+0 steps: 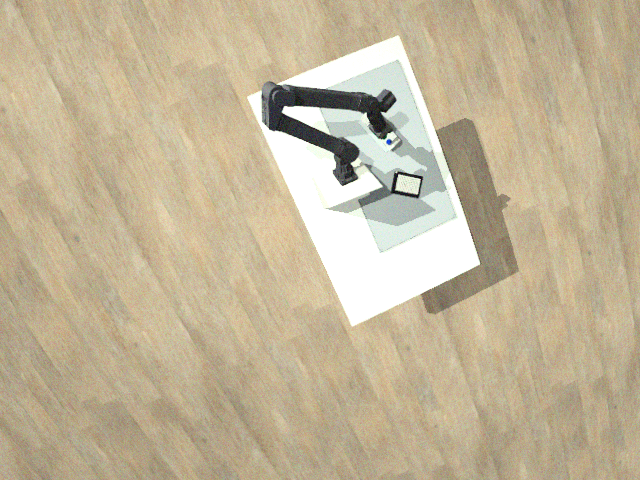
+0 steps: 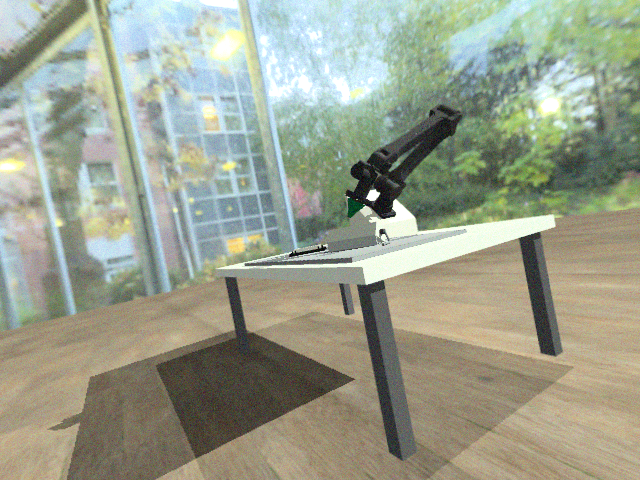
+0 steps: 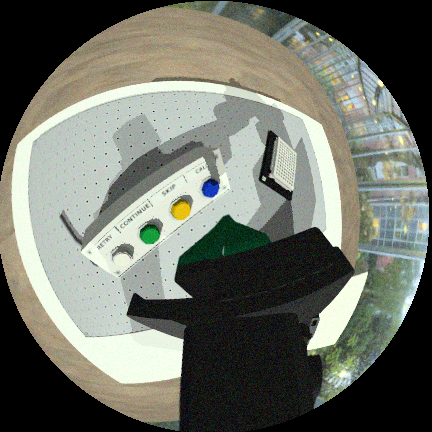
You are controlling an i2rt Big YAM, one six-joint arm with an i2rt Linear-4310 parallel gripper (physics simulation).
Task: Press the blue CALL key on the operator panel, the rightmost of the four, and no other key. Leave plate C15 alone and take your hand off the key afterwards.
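Places are measured from the arm's base along level axes (x ahead, y left, z up), in metres.
Where they show: gripper, between the fingertips: (image 1: 385, 138) (image 2: 349, 217) (image 3: 227, 220); arm's base, origin of its link: (image 1: 344, 175) (image 2: 381, 210).
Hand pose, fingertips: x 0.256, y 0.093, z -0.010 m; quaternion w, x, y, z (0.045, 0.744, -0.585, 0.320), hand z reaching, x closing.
Things, the pixels of their top centre, and the offset from my fingertips. "spot": a spot on its surface instead. Level surfaces: height alone.
- operator panel, centre of its top: (image 3: 153, 205) (image 2: 353, 225) (image 1: 383, 126) dz -0.036, dx +0.031, dy +0.065 m
- perforated grey mat, height of its surface: dz -0.120 m
- white RETRY key, centre of its top: (image 3: 119, 259) dz -0.046, dx -0.018, dy +0.125 m
- green CONTINUE key, centre of its top: (image 3: 148, 234) dz -0.046, dx +0.001, dy +0.079 m
- yellow SKIP key, centre of its top: (image 3: 181, 208) dz -0.046, dx +0.020, dy +0.033 m
- blue CALL key, centre of its top: (image 3: 212, 186) (image 1: 389, 141) dz -0.046, dx +0.040, dy -0.013 m
- Plate C15, centre of its top: (image 3: 286, 162) (image 2: 307, 247) (image 1: 408, 184) dz -0.094, dx +0.081, dy -0.257 m
- grey cable, a spot on its surface: (image 3: 66, 227) spot: dz -0.113, dx +0.043, dy +0.245 m
The operator panel (image 3: 196, 200) (image 1: 394, 141) lies on the perforated grey mat (image 3: 72, 169) (image 1: 408, 227). It carries a white RETRY key (image 3: 122, 257), a green CONTINUE key (image 3: 149, 234), a yellow SKIP key (image 3: 181, 210) and the blue CALL key (image 3: 210, 187) (image 1: 389, 141) at its right end. My gripper (image 3: 227, 220) (image 1: 381, 131) (image 2: 354, 207) is shut, with nothing between its green fingertips. It hangs above the panel, close to the blue key and clear of it. Plate C15 (image 3: 282, 165) (image 1: 407, 184) (image 2: 307, 250), a black-framed white well plate, lies on the mat to the right of the panel.
The mat lies on a white table (image 1: 361, 278) (image 2: 413, 255) with dark legs. My arm's white base block (image 1: 346, 195) (image 2: 406, 219) stands beside the mat. A grey cable (image 3: 66, 227) leaves the panel's left end. Wooden floor surrounds the table.
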